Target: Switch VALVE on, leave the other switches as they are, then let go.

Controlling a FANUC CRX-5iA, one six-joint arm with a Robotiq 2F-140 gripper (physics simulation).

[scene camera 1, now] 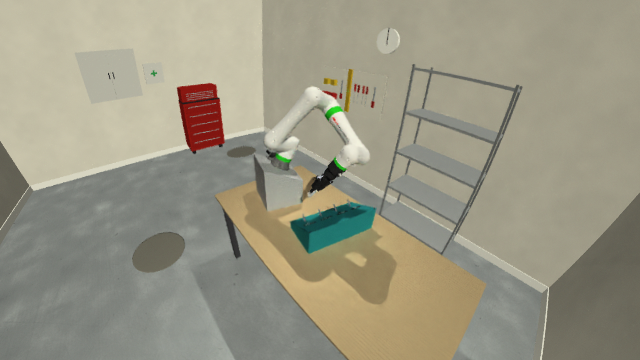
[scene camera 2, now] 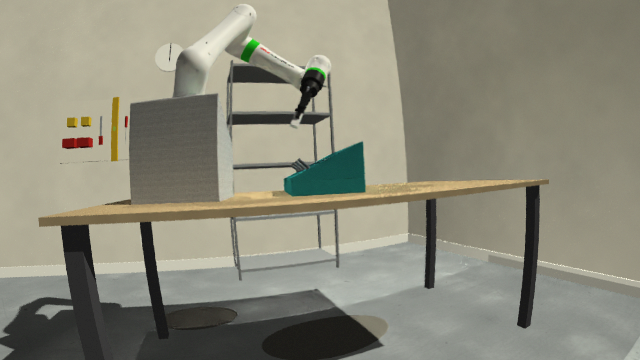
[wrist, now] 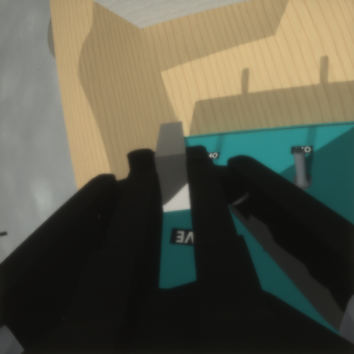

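Seen in the pictures: gripper, fingertip midpoint: (scene camera 1: 308, 195) (scene camera 2: 293, 126); arm's base, link origin: (scene camera 1: 279, 165) (scene camera 2: 181, 129).
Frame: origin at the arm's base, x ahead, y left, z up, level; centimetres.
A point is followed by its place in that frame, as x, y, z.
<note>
A teal sloped switch box (scene camera 1: 342, 231) @[67.2, -0.2, -17.5] (scene camera 2: 336, 175) @[52.0, -21.0, -19.9] (wrist: 255, 142) stands on the table. Its grey levers lean towards the low edge in the scene camera 2 view. Part of the VALVE label (wrist: 184, 237) shows upside down between the fingers in the wrist view; the VALVE lever is hidden there behind the gripper. A neighbouring lever (wrist: 301, 169) shows right of the gripper, its name label hidden. My gripper (scene camera 1: 312, 192) @[42.3, -7.1, -0.9] (scene camera 2: 295, 121) @[42.3, -7.1, -0.9] (wrist: 173, 142) is shut, its pale fingertips together with nothing between them. It hangs above the box's low side, apart from the levers in the scene camera 2 view.
The arm's grey pedestal (scene camera 1: 280, 187) @[15.8, -10.4, -7.4] (scene camera 2: 175, 150) @[-0.9, -17.2, -9.7] stands on the wooden table (scene camera 1: 415, 300) @[124.5, -2.7, -26.1] (scene camera 2: 450, 187) @[90.6, -37.5, -26.1] (wrist: 225, 65), on the low side of the box. A grey shelf unit (scene camera 1: 400, 145) (scene camera 2: 334, 122) stands behind the table, and a red tool cabinet (scene camera 1: 202, 120) stands by the far wall.
</note>
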